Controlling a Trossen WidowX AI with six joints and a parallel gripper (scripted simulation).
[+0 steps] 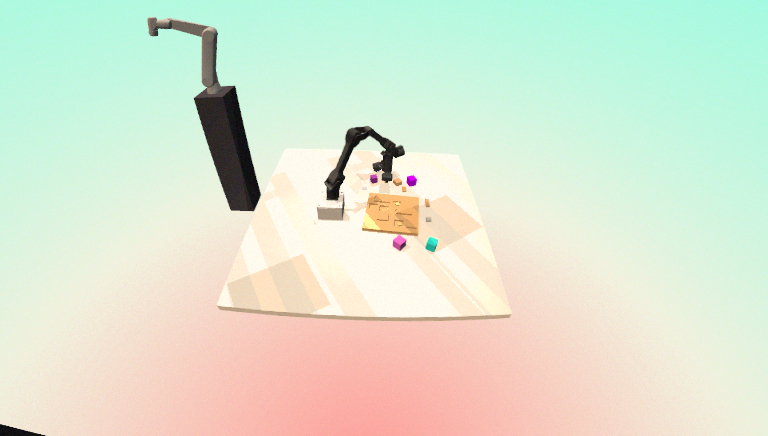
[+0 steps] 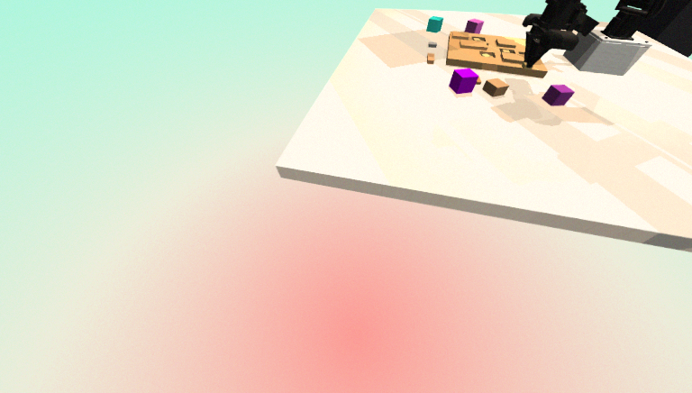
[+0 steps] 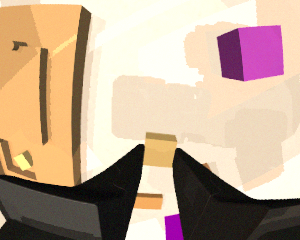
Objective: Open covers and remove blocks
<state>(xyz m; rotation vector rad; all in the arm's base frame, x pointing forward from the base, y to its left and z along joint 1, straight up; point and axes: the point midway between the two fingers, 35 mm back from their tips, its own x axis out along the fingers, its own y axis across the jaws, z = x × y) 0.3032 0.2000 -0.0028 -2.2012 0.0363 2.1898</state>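
Right now my gripper tip is 70 mm to the right of the dark purple block, 70 mm past it and 40 mm above it. Round my gripper tip: small grey piece: 270 mm to the right, 230 mm ahead, 50 mm below; magenta block: 460 mm to the right, 50 mm ahead, 30 mm below; small orange piece: 240 mm ahead, 130 mm to the right, 50 mm below.
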